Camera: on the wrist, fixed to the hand. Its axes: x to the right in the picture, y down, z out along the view.
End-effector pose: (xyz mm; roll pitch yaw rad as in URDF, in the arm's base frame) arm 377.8 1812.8 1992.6 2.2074 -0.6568 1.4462
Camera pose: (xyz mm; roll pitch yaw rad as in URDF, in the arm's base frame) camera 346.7 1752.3 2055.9 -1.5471 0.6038 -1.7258
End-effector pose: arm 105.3 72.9 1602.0 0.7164 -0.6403 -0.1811
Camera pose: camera 121.8 162.1 1581.9 -0.0801 0.6599 2.8913
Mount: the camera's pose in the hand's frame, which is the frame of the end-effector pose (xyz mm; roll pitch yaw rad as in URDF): -11.9 57.8 -71.8 0.6775 0.0515 3.1140
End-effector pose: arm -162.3 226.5 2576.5 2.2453 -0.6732 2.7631
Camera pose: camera -108.9 183.8 2639.4 -1.5841 0.6193 -0.4067
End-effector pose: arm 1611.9 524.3 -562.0 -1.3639 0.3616 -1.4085
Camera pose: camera 1548.4 550.7 -624.5 2.0263 -0.3237 1.7803
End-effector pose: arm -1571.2 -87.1 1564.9 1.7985 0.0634 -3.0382
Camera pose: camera -1558.1 -142.9 1638.0 -1.1166 -0.1018 0.0592
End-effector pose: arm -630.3 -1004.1 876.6 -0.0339 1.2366 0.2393
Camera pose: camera -714.9 -967.8 863.7 0.7761 -1.1834 -2.9706
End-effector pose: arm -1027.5 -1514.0 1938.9 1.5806 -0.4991 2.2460
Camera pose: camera -1059.1 -1588.5 1984.6 -0.9292 0.4703 -0.9531
